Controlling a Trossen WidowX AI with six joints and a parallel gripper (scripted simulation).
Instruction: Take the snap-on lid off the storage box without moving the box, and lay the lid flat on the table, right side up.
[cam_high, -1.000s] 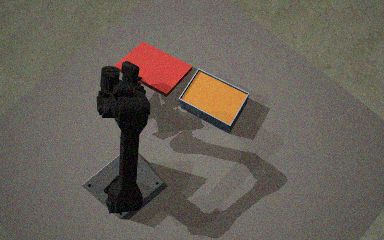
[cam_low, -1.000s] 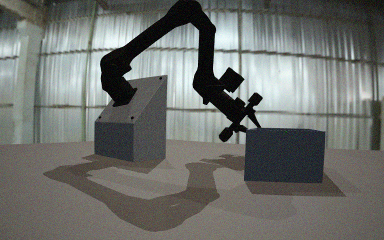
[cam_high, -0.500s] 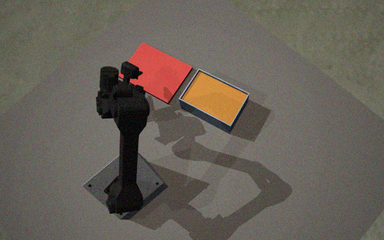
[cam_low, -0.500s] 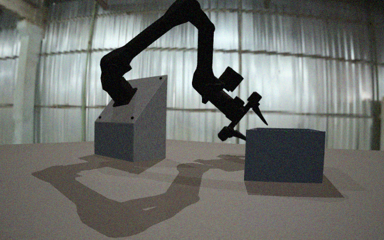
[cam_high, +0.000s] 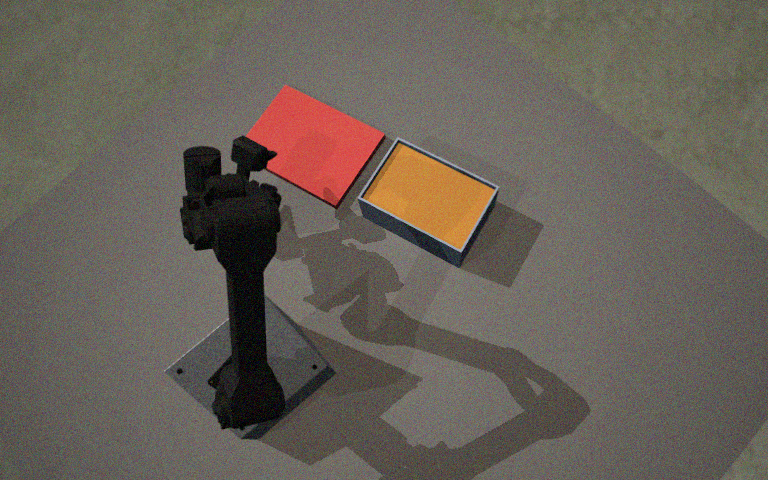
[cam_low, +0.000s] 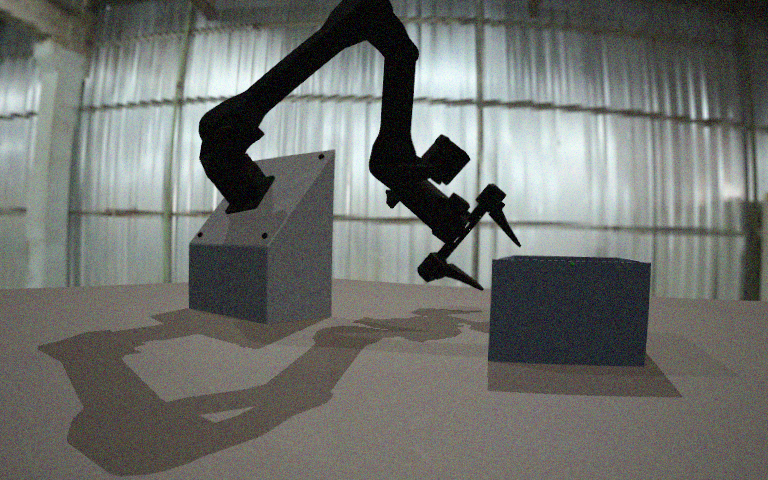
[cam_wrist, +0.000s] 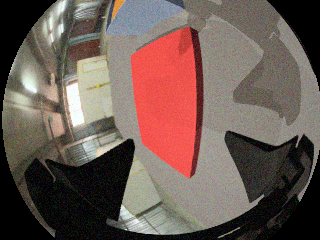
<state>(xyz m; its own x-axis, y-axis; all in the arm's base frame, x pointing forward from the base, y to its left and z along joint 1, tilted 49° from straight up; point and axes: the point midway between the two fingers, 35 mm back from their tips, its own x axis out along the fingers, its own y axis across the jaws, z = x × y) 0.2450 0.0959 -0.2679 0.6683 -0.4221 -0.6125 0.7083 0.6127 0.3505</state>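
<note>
Now: gripper tip 110 mm short of the lid, 20 mm to the right of it and 50 mm above it. Also, from my gripper tip: storage box: 160 mm ahead, 260 mm to the right, 20 mm below.
</note>
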